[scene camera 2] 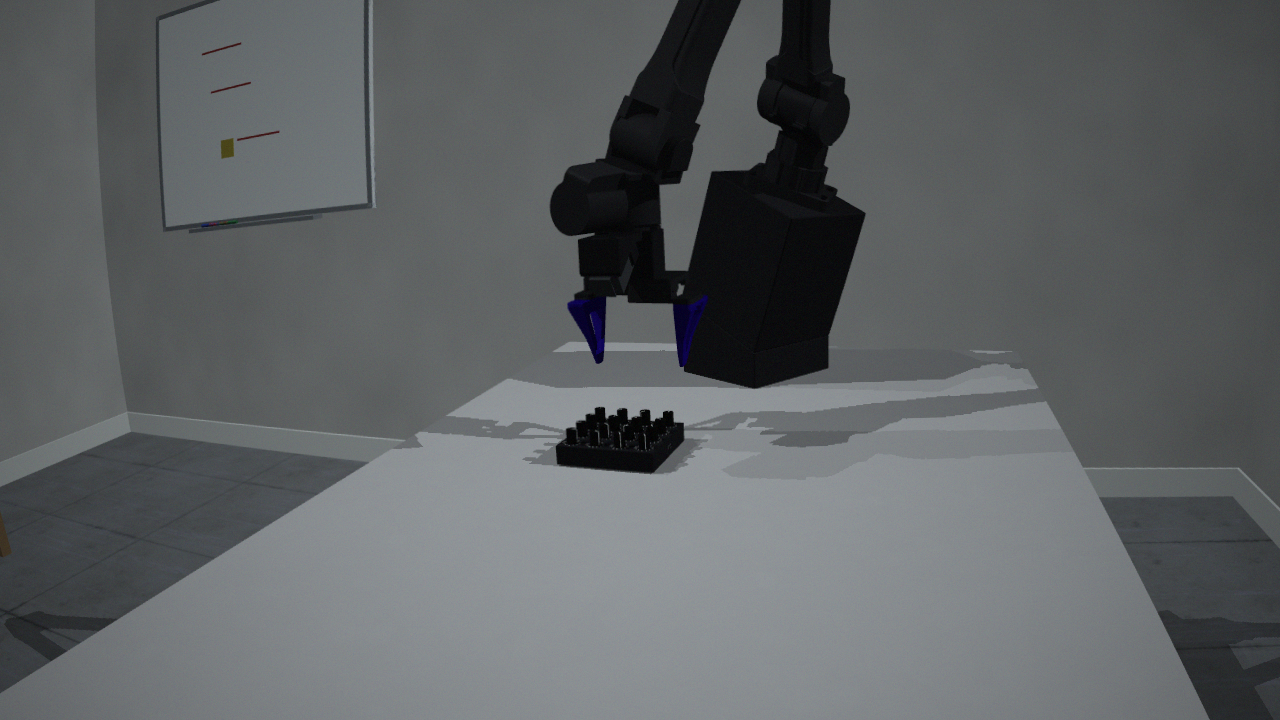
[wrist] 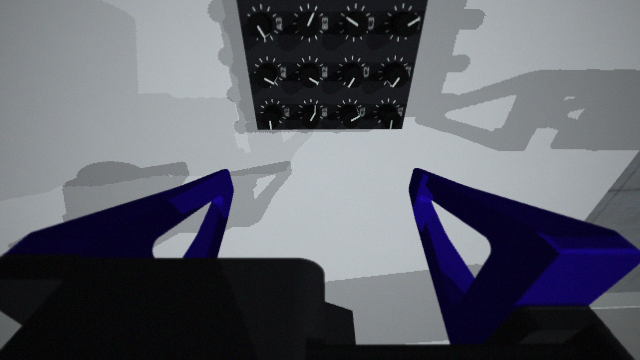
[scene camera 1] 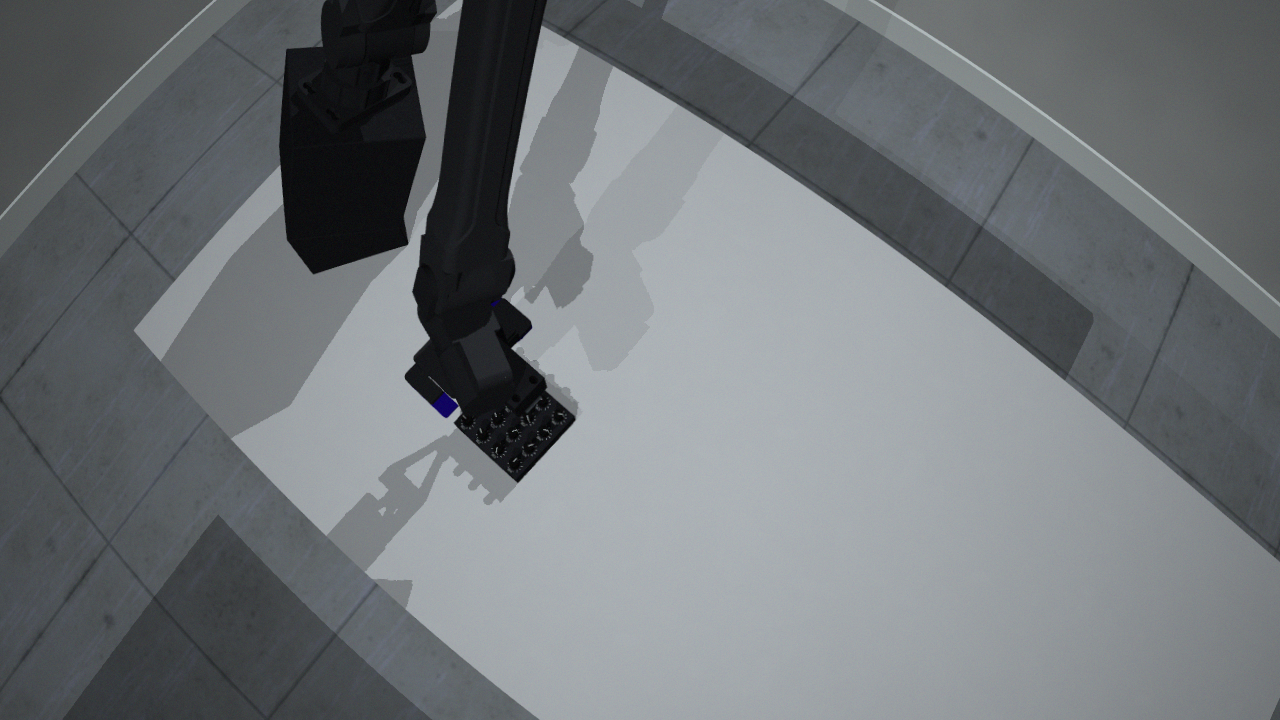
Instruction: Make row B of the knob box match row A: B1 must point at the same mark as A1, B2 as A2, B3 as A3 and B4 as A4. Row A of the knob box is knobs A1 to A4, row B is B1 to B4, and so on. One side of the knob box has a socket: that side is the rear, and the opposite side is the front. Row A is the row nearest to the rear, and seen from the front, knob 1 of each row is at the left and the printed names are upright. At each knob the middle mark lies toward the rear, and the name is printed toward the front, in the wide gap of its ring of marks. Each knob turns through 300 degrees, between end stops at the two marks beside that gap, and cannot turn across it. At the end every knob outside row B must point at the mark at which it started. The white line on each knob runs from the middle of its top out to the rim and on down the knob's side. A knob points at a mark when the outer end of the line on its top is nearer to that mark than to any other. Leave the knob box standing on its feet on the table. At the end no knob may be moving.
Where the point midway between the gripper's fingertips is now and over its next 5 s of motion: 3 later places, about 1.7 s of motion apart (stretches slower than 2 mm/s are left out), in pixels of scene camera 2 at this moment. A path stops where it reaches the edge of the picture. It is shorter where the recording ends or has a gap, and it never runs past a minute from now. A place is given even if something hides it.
My gripper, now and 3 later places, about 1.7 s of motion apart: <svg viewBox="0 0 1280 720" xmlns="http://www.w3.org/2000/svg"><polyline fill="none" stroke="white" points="640,364 645,394 646,403 645,415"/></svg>
